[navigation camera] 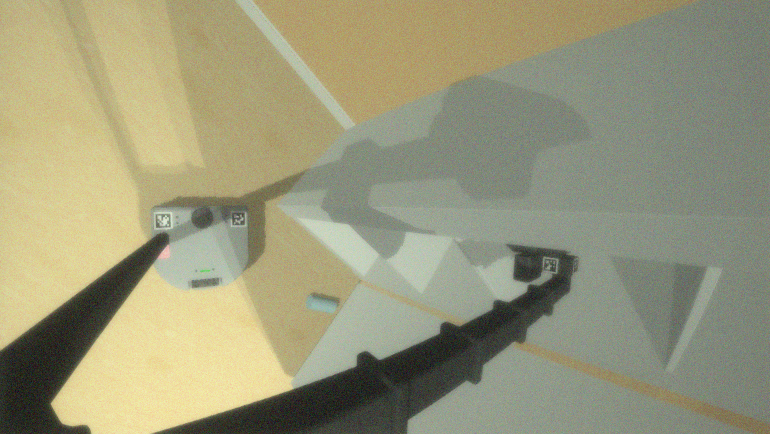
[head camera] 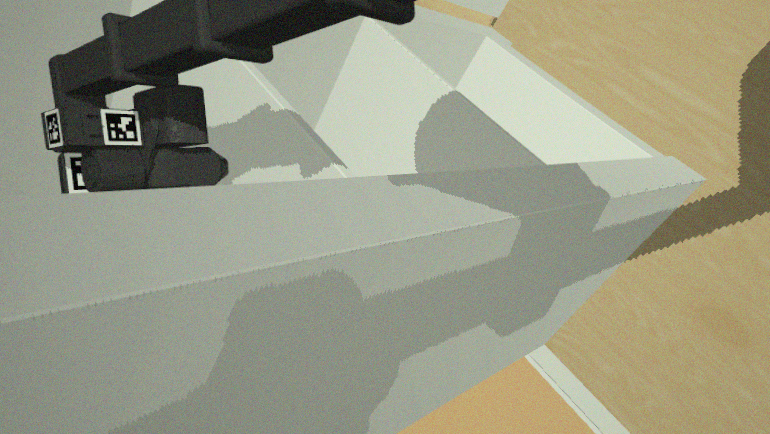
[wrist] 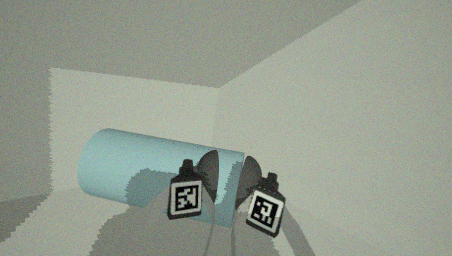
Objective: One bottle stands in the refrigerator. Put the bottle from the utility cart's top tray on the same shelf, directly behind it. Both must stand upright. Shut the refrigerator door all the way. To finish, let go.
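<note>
A light blue bottle appears to lie on its side inside a pale grey compartment, across the wrist view. My gripper is shut to a narrow gap in front of the bottle's right end. The bottle shows behind the fingertips and is not held between them. A second light blue bottle lies on its side on the floor. The grey refrigerator body hides my fingers in the head and navigation views, where my wrist reaches behind its edge. The utility cart does not show.
My black arm reaches over the refrigerator's pale inner surfaces. My round base stands on the wooden floor at the left of the navigation view. A white strip crosses the floor toward the refrigerator.
</note>
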